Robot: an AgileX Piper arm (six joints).
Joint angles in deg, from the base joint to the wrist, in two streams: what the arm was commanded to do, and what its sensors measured. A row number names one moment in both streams.
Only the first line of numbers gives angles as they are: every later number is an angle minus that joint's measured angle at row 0.
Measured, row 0:
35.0, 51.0, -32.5, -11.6, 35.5, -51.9
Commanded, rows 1 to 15:
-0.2, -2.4, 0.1, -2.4, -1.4, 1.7
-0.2, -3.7, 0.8, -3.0, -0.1, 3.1
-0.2, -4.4, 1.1, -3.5, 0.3, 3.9
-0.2, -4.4, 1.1, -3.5, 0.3, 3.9
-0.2, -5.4, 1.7, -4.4, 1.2, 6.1
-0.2, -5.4, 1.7, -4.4, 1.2, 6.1
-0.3, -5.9, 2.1, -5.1, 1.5, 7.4
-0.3, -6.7, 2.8, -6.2, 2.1, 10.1
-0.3, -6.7, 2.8, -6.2, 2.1, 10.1
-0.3, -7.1, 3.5, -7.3, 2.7, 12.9
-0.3, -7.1, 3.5, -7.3, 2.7, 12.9
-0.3, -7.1, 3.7, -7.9, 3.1, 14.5
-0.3, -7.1, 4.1, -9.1, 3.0, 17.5
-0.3, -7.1, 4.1, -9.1, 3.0, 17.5
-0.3, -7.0, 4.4, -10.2, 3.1, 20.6
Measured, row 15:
0.0, -6.4, 4.5, -6.6, 6.0, 16.5
